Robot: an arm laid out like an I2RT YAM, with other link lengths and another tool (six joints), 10 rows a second.
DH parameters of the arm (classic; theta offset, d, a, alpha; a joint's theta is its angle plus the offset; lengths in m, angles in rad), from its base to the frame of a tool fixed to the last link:
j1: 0 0.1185 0.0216 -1.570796
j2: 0 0 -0.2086 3.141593
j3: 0.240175 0 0.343 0
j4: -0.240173 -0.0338 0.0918 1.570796
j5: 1.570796 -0.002 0 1.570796
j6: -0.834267 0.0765 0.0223 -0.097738
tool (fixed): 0 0.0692 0 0
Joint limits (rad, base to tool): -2.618..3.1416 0..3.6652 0..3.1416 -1.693..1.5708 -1.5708..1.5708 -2.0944..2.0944
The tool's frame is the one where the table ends.
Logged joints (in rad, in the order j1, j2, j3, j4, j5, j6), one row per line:
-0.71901, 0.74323, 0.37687, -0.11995, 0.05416, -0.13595
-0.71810, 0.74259, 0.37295, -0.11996, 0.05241, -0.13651
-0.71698, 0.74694, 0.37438, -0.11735, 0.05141, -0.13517
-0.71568, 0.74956, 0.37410, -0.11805, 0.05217, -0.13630
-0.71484, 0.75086, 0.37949, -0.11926, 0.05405, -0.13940
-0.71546, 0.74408, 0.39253, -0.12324, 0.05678, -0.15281
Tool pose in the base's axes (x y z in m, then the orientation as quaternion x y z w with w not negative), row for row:
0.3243, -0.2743, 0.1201, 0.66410, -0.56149, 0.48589, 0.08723
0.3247, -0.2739, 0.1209, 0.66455, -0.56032, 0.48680, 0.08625
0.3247, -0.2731, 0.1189, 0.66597, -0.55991, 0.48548, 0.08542
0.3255, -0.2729, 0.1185, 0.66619, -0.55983, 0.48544, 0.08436
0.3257, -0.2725, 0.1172, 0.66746, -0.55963, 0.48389, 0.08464
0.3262, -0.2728, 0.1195, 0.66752, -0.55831, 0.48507, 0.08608
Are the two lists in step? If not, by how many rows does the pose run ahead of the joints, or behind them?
The pose runs 1 row behind the joints: the pose in row i belongs to the joints in row i - 1.
